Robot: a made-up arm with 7 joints. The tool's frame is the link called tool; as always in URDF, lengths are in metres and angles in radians. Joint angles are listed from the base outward.
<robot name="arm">
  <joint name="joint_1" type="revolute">
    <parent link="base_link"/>
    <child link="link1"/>
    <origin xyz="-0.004 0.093 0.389"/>
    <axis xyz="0 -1 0"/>
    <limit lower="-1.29" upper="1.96"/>
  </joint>
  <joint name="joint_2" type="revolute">
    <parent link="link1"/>
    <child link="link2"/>
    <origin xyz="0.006 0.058 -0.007"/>
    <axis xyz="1 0 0"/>
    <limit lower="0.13" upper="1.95"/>
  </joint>
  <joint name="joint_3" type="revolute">
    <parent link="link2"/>
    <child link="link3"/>
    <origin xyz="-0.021 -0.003 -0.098"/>
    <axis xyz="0 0 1"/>
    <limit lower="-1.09" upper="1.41"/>
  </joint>
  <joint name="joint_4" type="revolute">
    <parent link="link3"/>
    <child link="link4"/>
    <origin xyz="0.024 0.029 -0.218"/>
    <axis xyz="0 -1 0"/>
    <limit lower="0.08" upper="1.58"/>
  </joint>
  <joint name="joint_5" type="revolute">
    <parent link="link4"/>
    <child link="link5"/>
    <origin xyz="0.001 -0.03 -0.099"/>
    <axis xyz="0 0 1"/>
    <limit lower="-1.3" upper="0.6"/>
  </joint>
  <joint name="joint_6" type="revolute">
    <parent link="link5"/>
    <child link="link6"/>
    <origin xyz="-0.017 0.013 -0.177"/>
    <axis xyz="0 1 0"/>
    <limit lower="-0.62" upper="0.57"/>
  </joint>
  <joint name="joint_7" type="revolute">
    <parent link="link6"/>
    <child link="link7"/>
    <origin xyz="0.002 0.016 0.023"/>
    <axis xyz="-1 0 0"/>
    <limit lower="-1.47" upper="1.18"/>
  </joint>
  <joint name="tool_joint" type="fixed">
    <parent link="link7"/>
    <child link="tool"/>
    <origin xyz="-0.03 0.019 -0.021" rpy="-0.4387 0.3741 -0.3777"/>
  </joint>
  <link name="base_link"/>
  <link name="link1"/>
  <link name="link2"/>
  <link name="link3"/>
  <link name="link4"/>
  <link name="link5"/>
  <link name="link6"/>
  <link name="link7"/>
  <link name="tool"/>
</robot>
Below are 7 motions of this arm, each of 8 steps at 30 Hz.
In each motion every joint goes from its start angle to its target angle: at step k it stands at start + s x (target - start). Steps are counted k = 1, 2, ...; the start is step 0. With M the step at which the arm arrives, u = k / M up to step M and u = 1 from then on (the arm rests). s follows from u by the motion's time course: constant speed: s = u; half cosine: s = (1 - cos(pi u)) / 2; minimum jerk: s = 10 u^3 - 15 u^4 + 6 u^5.
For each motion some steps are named. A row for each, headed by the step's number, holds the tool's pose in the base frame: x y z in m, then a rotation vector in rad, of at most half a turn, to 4 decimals.
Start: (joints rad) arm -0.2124 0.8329 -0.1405 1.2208 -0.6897 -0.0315 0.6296
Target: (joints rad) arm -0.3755 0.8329 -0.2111 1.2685 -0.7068 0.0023 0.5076
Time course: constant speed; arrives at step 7
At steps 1, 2, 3, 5, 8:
1: 0.1962 0.4681 0.0459 0.3968 0.4228 -1.5964
2: 0.1888 0.4647 0.0407 0.3940 0.4313 -1.6072
3: 0.1813 0.4613 0.0357 0.3909 0.4393 -1.6180
5: 0.1656 0.4543 0.0262 0.3840 0.4543 -1.6400
8: 0.1493 0.4474 0.0175 0.3760 0.4678 -1.6623

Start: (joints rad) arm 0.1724 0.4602 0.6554 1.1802 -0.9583 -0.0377 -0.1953
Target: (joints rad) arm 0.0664 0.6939 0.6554 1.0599 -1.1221 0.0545 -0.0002
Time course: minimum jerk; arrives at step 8
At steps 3, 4, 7, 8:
3: 0.1977 0.5452 0.1632 1.3206 -0.2264 -0.3708
4: 0.1900 0.5589 0.1737 1.3273 -0.1181 -0.4177
7: 0.1748 0.5863 0.1991 1.3330 0.1192 -0.4987
8: 0.1743 0.5872 0.2000 1.3330 0.1271 -0.5009

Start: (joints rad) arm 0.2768 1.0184 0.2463 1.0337 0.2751 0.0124 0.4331
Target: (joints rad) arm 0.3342 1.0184 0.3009 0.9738 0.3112 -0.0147 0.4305
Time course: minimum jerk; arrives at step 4
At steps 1, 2, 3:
1: 0.2534 0.6223 0.2492 0.4779 -0.7942 -0.5638
2: 0.2510 0.6284 0.2529 0.4812 -0.8361 -0.5264
3: 0.2485 0.6343 0.2563 0.4839 -0.8782 -0.4888

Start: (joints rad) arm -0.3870 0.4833 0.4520 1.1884 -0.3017 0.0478 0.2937
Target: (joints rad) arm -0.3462 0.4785 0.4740 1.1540 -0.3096 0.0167 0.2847
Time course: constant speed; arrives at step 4
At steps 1, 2, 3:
1: 0.0640 0.5031 0.0075 0.3476 -0.0996 -0.6014
2: 0.0656 0.5045 0.0071 0.3529 -0.1091 -0.5955
3: 0.0671 0.5058 0.0067 0.3581 -0.1185 -0.5895

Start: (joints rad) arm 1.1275 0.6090 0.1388 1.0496 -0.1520 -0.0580 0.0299
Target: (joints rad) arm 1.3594 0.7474 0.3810 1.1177 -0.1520 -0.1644 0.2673
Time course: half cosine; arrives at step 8
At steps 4, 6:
4: 0.3603 0.5377 0.4952 0.9574 -1.6750 -0.1964
6: 0.3146 0.5637 0.5292 1.0387 -1.7798 -0.1593

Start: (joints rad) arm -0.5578 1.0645 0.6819 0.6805 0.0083 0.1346 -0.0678
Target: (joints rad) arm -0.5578 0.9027 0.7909 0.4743 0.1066 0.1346 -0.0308
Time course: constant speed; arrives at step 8
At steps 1, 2, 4, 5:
1: -0.0347 0.6980 0.2040 0.8765 0.2065 0.0214
2: -0.0487 0.6957 0.1938 0.8446 0.2136 0.0630
4: -0.0766 0.6891 0.1732 0.7803 0.2277 0.1460
5: -0.0905 0.6847 0.1629 0.7479 0.2348 0.1874

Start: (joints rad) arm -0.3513 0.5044 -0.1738 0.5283 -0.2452 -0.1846 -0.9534
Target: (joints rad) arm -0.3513 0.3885 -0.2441 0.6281 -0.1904 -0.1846 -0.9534
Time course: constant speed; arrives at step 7
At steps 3, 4, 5, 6, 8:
3: -0.0505 0.4232 -0.1111 0.9886 0.0356 -0.4836
4: -0.0491 0.4125 -0.1161 0.9663 0.0201 -0.4780
5: -0.0476 0.4018 -0.1210 0.9438 0.0048 -0.4721
6: -0.0460 0.3909 -0.1256 0.9211 -0.0104 -0.4660
8: -0.0444 0.3799 -0.1300 0.8982 -0.0255 -0.4596

